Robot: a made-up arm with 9 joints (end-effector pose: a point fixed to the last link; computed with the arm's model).
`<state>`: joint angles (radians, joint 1 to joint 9).
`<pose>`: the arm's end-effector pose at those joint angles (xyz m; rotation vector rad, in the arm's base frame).
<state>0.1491 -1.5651 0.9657 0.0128 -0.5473 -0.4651 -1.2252 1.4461 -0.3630</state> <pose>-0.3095 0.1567 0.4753 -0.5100 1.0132 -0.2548</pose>
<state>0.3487 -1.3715 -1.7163 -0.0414 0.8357 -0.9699 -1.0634 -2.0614 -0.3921</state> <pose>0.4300 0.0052 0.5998 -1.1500 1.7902 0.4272</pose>
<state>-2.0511 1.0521 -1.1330 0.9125 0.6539 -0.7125 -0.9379 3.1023 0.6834</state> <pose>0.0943 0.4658 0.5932 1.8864 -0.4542 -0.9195</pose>
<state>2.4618 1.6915 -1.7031 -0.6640 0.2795 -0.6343 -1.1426 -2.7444 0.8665</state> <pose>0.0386 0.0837 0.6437 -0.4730 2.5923 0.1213</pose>
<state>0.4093 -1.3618 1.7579 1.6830 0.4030 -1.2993 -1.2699 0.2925 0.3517</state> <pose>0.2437 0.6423 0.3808 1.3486 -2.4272 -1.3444</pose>
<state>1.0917 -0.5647 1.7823 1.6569 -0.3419 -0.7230 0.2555 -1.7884 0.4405</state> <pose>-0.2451 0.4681 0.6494 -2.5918 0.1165 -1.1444</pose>
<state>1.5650 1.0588 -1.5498 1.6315 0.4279 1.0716 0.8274 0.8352 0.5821</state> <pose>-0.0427 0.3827 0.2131 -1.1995 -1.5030 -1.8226</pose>
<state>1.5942 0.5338 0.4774 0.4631 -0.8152 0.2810 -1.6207 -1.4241 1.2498</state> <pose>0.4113 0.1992 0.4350 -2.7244 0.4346 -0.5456</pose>
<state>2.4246 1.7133 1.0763 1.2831 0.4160 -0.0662 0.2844 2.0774 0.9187</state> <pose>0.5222 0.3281 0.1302 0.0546 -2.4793 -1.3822</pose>
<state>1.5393 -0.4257 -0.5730 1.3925 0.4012 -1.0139 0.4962 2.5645 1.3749</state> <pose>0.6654 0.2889 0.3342 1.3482 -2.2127 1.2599</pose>
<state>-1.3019 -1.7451 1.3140 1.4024 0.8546 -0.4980 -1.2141 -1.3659 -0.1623</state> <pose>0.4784 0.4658 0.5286 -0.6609 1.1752 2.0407</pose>
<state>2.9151 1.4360 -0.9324 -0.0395 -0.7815 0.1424 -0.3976 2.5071 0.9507</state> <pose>0.0039 0.5747 0.5310 -1.6441 2.3393 0.7150</pose>
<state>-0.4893 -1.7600 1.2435 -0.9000 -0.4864 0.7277 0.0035 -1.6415 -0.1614</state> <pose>0.2095 0.5137 0.2265 1.2692 0.0972 -1.7053</pose>
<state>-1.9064 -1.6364 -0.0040 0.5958 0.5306 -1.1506 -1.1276 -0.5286 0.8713</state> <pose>-0.1151 0.0293 0.1985 1.8134 0.0668 -0.7419</pose>
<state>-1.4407 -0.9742 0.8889 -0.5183 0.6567 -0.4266 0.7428 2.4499 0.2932</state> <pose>0.0239 -0.0572 -0.0425 2.9716 0.6785 0.6619</pose>
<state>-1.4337 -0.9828 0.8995 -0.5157 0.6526 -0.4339 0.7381 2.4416 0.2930</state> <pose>0.0270 -0.0546 -0.0456 2.9754 0.6846 0.6758</pose>
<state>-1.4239 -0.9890 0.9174 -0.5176 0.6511 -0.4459 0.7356 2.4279 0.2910</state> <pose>0.0301 -0.0537 -0.0484 2.9755 0.6944 0.6851</pose>
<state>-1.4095 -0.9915 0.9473 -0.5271 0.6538 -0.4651 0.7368 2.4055 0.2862</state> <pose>0.0334 -0.0556 -0.0510 2.9689 0.7098 0.6875</pose>
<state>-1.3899 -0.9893 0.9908 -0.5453 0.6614 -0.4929 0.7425 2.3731 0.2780</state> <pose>0.0368 -0.0612 -0.0531 2.9533 0.7312 0.6814</pose>
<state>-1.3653 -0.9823 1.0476 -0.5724 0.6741 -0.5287 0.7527 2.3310 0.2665</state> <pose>0.0409 -0.0707 -0.0545 2.9269 0.7566 0.6677</pose>
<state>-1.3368 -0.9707 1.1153 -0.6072 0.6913 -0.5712 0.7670 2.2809 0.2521</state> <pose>0.0458 -0.0842 -0.0550 2.8888 0.7832 0.6476</pose>
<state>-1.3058 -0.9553 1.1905 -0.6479 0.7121 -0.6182 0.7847 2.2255 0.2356</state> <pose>0.0516 -0.1011 -0.0541 2.8395 0.8075 0.6234</pose>
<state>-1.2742 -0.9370 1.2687 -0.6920 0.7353 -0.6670 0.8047 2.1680 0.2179</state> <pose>0.0581 -0.1207 -0.0516 2.7810 0.8266 0.5972</pose>
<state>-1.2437 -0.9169 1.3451 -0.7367 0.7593 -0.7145 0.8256 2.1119 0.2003</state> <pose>0.0646 -0.1414 -0.0472 2.7174 0.8388 0.5705</pose>
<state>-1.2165 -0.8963 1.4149 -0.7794 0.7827 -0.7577 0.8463 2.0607 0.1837</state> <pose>0.0708 -0.1620 -0.0413 2.6534 0.8442 0.5449</pose>
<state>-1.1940 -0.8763 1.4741 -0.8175 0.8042 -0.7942 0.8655 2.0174 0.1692</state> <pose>0.0759 -0.1807 -0.0342 2.5940 0.8442 0.5212</pose>
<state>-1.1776 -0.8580 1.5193 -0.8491 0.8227 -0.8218 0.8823 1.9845 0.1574</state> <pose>0.0793 -0.1965 -0.0269 2.5441 0.8413 0.4999</pose>
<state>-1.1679 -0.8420 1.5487 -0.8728 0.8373 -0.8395 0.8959 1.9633 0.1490</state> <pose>0.0807 -0.2084 -0.0200 2.5068 0.8376 0.4809</pose>
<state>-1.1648 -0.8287 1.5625 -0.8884 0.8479 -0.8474 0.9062 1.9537 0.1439</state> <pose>0.0802 -0.2164 -0.0142 2.4831 0.8345 0.4641</pose>
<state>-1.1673 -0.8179 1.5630 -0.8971 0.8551 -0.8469 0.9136 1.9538 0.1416</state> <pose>0.0780 -0.2209 -0.0096 2.4715 0.8322 0.4490</pose>
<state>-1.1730 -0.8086 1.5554 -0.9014 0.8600 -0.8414 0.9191 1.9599 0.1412</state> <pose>0.0747 -0.2233 -0.0056 2.4674 0.8307 0.4348</pose>
